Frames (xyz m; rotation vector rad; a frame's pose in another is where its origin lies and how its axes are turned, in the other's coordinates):
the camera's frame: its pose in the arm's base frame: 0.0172 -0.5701 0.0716 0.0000 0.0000 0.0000
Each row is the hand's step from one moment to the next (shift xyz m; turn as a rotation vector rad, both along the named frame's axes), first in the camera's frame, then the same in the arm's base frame.
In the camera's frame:
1: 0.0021 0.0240 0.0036 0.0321 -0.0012 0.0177
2: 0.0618 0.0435 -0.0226 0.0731 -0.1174 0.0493
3: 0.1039 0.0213 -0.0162 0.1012 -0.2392 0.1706
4: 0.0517 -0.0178 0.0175 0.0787 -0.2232 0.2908
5: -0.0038 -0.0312 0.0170 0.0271 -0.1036 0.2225
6: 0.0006 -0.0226 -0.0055 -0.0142 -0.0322 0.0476
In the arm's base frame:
1: 0.0021 0.0240 0.0036 0.0321 -0.0012 0.0177
2: 0.0618 0.0435 -0.0226 0.0731 -0.1174 0.0493
3: 0.1039 0.0213 -0.0162 0.1012 -0.2392 0.1706
4: 0.0517 -0.0178 0.0175 0.0787 -0.2232 0.2908
5: -0.0038 -0.0312 0.0170 0.0271 -0.1036 0.2225
6: 0.0006 -0.0226 -0.0055 -0.0142 -0.0322 0.0476

